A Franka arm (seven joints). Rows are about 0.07 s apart.
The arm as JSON. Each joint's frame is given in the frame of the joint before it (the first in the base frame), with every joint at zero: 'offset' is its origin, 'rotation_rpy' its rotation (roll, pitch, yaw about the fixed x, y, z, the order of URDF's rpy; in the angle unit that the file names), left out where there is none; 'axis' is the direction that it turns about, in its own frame. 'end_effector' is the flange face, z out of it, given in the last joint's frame.
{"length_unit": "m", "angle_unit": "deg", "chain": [
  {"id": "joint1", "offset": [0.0, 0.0, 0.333], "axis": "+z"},
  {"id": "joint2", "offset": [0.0, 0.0, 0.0], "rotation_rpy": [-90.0, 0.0, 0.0], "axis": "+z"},
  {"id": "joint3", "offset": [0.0, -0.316, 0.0], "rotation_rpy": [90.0, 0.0, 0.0], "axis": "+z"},
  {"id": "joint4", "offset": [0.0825, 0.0, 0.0], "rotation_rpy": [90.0, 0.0, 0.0], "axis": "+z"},
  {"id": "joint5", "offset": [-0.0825, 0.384, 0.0], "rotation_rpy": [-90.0, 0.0, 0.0], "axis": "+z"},
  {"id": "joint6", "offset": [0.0, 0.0, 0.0], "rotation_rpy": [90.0, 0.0, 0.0], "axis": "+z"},
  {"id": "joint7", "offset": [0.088, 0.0, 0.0], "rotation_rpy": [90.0, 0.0, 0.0], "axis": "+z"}
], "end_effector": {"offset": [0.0, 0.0, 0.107]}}
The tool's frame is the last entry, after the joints.
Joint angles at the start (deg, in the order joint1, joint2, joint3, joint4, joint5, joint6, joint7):
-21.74 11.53 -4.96 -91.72 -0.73 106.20 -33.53
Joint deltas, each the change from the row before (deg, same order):
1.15 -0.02 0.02 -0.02 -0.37 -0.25 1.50
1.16 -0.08 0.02 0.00 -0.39 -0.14 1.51
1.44 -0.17 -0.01 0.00 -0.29 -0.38 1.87
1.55 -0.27 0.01 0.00 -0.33 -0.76 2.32
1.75 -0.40 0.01 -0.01 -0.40 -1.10 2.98
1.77 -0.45 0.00 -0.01 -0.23 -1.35 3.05
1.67 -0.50 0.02 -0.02 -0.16 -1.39 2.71
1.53 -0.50 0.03 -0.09 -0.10 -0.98 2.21
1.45 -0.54 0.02 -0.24 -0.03 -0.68 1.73
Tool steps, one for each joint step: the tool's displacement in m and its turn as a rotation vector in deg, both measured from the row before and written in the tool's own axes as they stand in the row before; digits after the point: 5 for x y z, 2 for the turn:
0.00624 -0.01063 -0.00006 -0.13 -0.34 0.23
0.00608 -0.01075 -0.00114 -0.26 -0.17 0.23
0.00660 -0.01368 -0.00197 -0.11 -0.23 0.37
0.00585 -0.01541 -0.00261 -0.02 -0.48 0.69
0.00508 -0.01776 -0.00361 -0.02 -0.69 1.15
0.00359 -0.01841 -0.00385 0.14 -0.81 1.26
0.00196 -0.01779 -0.00418 0.15 -0.80 1.02
0.00124 -0.01636 -0.00409 0.06 -0.48 0.66
0.00048 -0.01549 -0.00361 0.05 -0.28 0.28

